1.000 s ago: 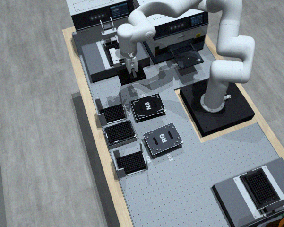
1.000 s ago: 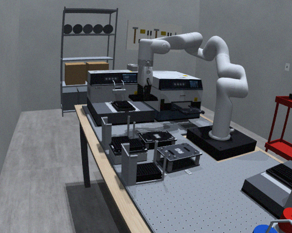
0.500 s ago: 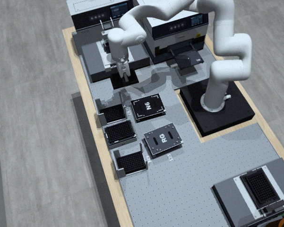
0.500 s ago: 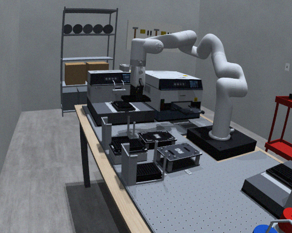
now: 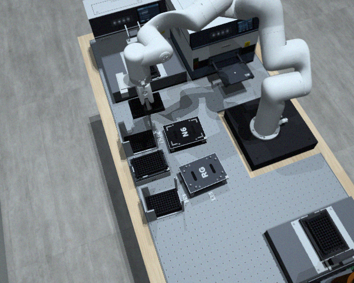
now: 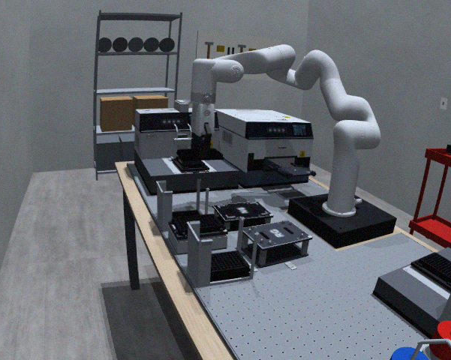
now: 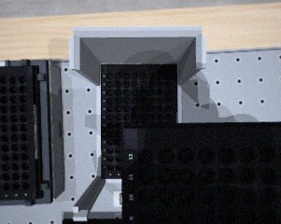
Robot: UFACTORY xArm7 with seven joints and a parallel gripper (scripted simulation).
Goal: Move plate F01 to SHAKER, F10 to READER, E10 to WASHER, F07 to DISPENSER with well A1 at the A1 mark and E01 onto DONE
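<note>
Now: the done label 2 cm behind my hand, 4 cm to the left of it and 22 cm below it. Also, from my hand: regrip nest RG (13 cm behind, 28 cm to the left, 17 cm below); then recovery nest N6 (13 cm behind, 7 cm to the left, 19 cm below).
</note>
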